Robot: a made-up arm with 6 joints.
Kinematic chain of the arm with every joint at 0, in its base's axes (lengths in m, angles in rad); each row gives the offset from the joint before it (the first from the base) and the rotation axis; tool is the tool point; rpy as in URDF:
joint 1: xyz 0 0 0.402 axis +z
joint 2: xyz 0 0 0 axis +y
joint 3: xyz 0.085 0 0.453 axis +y
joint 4: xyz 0.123 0 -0.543 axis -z
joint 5: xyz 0 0 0 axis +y
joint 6: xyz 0.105 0 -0.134 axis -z
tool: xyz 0 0 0 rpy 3.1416 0 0
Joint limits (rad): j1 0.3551..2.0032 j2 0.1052..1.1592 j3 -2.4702..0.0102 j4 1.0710..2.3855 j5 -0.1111..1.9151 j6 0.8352..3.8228
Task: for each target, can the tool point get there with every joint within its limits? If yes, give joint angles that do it. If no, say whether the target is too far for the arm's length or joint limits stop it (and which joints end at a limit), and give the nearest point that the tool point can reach.
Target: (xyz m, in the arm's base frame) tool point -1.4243 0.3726 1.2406
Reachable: no: too far | nearest point -0.4780 0.6510 1.1117 | short by 0.995 m
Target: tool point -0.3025 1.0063 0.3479
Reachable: yes | joints 1.7484 0.9666 -1.8676 2.1257 1.6423 3.3945
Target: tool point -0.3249 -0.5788 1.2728
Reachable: no: joint limits stop it (at a limit: joint 1, joint 2, joint 3, joint 5) | nearest point -0.2618 0.2978 1.4363 | short by 0.894 m
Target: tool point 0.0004 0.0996 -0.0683
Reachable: yes | joints 1.3317 0.9997 -0.3443 1.8846 0.8084 2.5927
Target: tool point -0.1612 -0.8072 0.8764
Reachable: no: joint limits stop it (at a limit: joint 2, joint 3, joint 4, joint 5) | nearest point -0.0332 -0.1661 0.2123 | short by 0.932 m
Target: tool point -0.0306 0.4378 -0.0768
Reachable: yes | joints 1.5565 0.8452 -0.7507 1.2175 0.8973 2.4875
